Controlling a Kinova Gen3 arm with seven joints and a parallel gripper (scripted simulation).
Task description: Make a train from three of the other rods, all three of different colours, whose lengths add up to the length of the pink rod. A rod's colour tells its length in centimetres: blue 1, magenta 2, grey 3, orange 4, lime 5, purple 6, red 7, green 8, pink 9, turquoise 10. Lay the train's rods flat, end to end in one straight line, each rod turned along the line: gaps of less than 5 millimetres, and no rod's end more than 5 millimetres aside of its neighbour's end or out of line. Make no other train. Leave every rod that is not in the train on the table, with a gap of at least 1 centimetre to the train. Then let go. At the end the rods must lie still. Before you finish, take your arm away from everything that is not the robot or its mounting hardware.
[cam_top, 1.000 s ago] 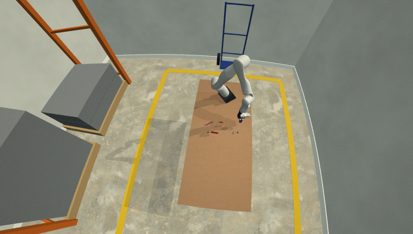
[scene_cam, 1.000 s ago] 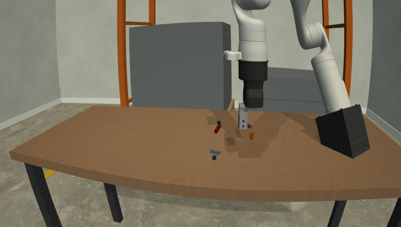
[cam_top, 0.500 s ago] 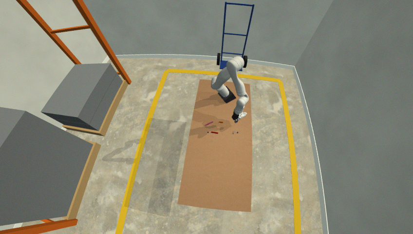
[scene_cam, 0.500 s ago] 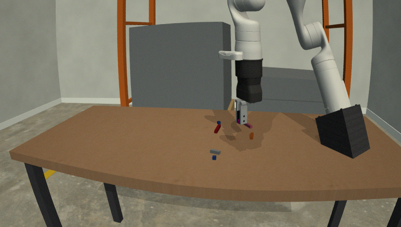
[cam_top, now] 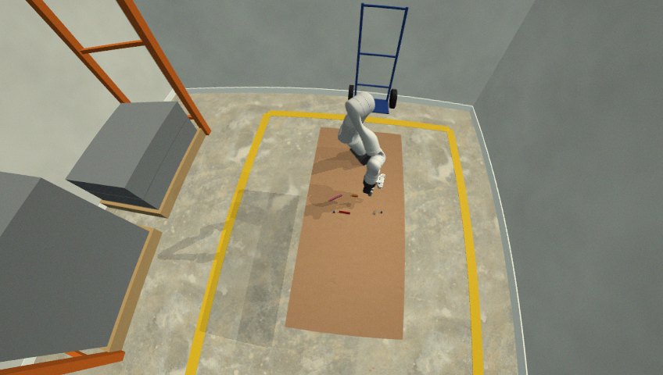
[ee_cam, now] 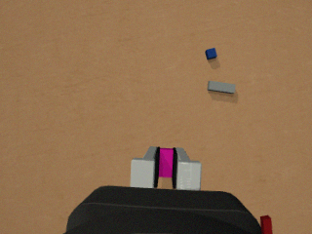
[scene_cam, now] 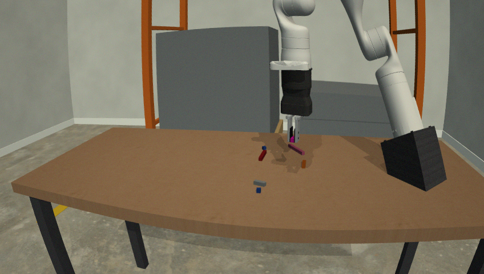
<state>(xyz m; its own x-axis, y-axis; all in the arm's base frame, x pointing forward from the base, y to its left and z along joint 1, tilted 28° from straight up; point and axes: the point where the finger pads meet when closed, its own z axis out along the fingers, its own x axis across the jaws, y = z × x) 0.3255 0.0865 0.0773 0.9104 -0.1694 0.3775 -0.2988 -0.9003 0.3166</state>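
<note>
The orange rod lies 11 cm below my hand, 9 cm to the right of it and 3 cm behind it. The rest, counted from my hand: red rod (15 cm to the right, 11 cm below, 9 cm ahead); grey rod (11 cm below, 8 cm ahead, 5 cm to the left); magenta rod (1 cm below).
</note>
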